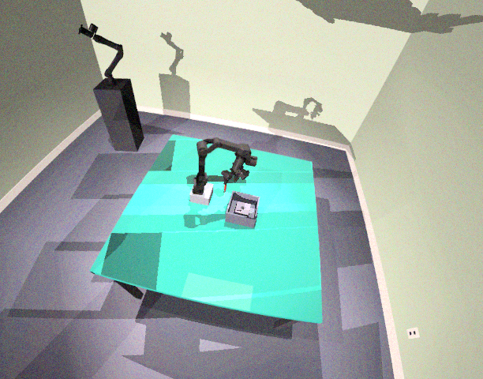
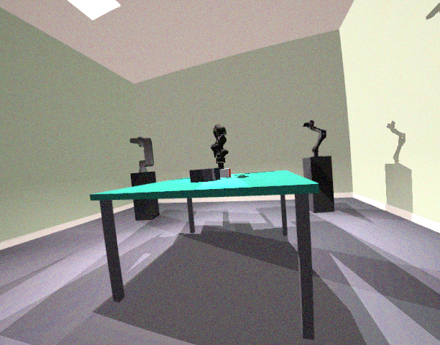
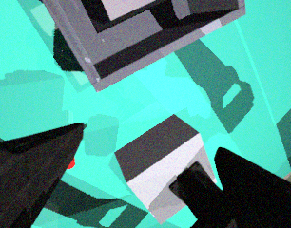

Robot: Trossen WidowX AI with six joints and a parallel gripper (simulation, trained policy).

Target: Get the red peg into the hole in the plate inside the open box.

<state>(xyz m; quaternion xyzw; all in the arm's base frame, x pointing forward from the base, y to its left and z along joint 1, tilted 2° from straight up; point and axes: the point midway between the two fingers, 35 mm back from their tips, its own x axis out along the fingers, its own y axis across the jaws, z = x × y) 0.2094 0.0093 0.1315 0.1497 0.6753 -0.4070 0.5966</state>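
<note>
My gripper tip is now 13 cm above the red peg, 9 cm to the right of it and 2 cm past it. The rest, counted from my gripper tip: grey box: 15 cm below, 10 cm to the right, 10 cm ahead; then light plate: 13 cm below, 10 cm to the right, 10 cm ahead.
</note>
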